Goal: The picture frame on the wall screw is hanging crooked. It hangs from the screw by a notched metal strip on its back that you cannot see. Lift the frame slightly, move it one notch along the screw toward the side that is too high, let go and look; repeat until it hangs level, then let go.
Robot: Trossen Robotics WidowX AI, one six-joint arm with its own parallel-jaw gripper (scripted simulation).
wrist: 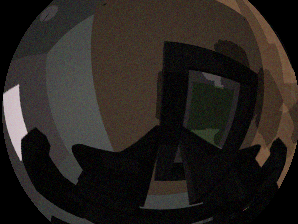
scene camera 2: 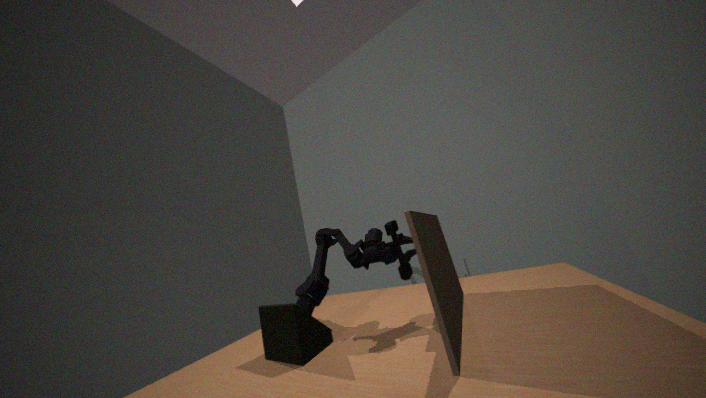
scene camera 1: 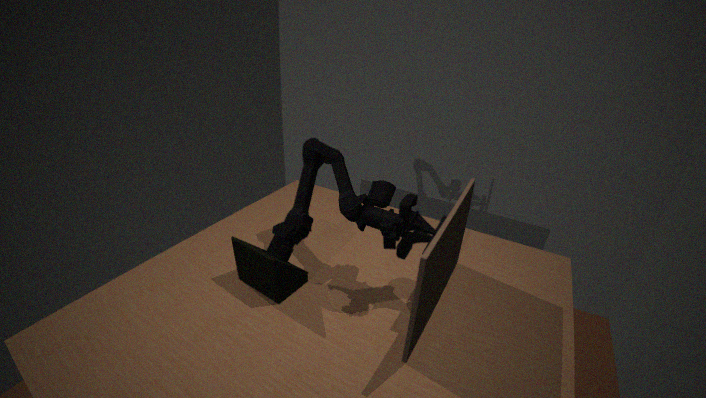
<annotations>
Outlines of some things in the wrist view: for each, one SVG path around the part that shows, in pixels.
My gripper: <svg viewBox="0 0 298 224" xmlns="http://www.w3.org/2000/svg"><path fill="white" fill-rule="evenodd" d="M51 217L52 224L68 224L68 222L61 221L60 218L55 216ZM287 147L279 137L275 139L270 147L270 156L261 168L255 160L261 145L255 144L239 151L225 152L197 136L197 133L182 127L180 153L185 181L188 184L186 188L189 205L200 204L182 209L140 208L145 204L146 194L152 183L160 125L156 125L152 131L121 152L108 152L106 149L74 144L72 152L82 169L76 185L65 179L59 168L53 164L49 157L51 144L40 129L37 131L37 128L33 128L21 137L21 159L24 161L29 180L41 196L60 209L85 218L93 224L192 224L213 217L213 220L205 224L250 224L277 193L277 181L285 167Z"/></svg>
A picture frame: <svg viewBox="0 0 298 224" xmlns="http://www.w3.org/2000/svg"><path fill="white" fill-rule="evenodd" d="M164 41L164 53L162 53L164 68L162 68L160 100L161 120L160 124L158 124L160 125L160 137L158 137L154 181L186 180L180 153L182 127L197 133L197 136L202 137L208 143L216 145L216 147L223 149L225 152L239 151L243 140L245 140L251 119L253 119L255 101L257 101L255 99L257 99L258 75L254 73L253 69L245 67L239 61L235 61L231 57L223 55L223 53L212 51L212 49L198 47L198 45L178 43L178 41Z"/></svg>
</annotations>
